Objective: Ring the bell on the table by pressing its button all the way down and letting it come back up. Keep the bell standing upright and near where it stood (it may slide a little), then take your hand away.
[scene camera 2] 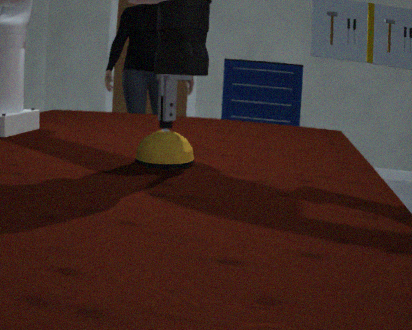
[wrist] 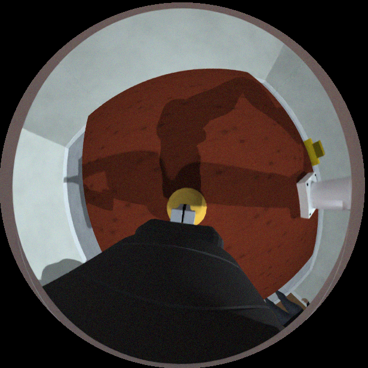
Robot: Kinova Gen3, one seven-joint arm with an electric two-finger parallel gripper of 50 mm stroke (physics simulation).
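Frame: origin at the arm's base, x ahead, y left, z up, level; metres.
Seen in the pictures: gripper, fingertip midpoint: [scene camera 2: 166, 120]; arm's base, origin of the base link: [scene camera 2: 4, 111].
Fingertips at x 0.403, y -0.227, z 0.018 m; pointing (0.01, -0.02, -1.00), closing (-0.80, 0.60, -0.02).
Observation:
Offsets run from my fingertips to a thing's middle. Level surfaces: height alone.
The bell @[0.001 m back, 0.003 m left, 0.031 m down] [scene camera 2: 165, 150] [wrist: 198, 201] is a yellow dome on a dark base, standing upright on the red-brown table @[0.062 m down] [scene camera 2: 200, 280] [wrist: 240, 150]. Its black button @[0.001 m back, 0.003 m left, 0.005 m down] [scene camera 2: 166, 125] is at the top, with a short pale piece of stem below it in the scene view. My gripper [scene camera 2: 167, 119] [wrist: 184, 210] points straight down, shut and empty. Its fingertips are right above the button and look to be at or on its top; contact is hard to tell. In the wrist view the fingers cover the middle of the dome and hide most of the button.
The white arm base [scene camera 2: 19, 122] [wrist: 306, 196] stands at the table's edge. A person in black [scene camera 2: 140, 45] stands behind the table. A blue panel [scene camera 2: 262, 92] and a tool board [scene camera 2: 350, 32] are at the back wall. Arm shadows cross the table.

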